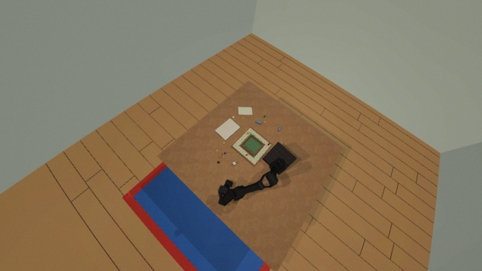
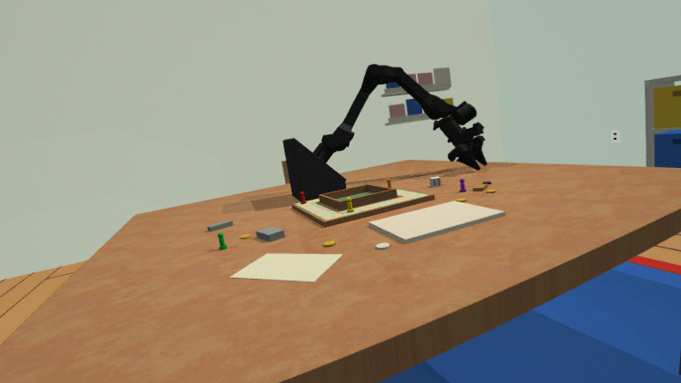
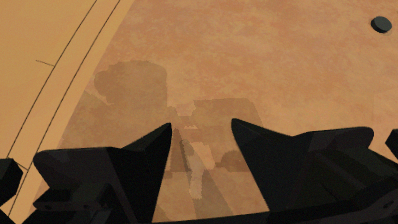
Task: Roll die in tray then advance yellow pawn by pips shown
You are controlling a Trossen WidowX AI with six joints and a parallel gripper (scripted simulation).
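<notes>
Now: the white die 5 cm ahead of my gripper tip and 26 cm to the right of it. From my gripper tip the other things lie so: green felt 2 cm ahead, 51 cm to the right; purple pawn 18 cm ahead, 28 cm to the right, 1 cm above; orange pawn 1 cm ahead, 39 cm to the right, 2 cm above.
</notes>
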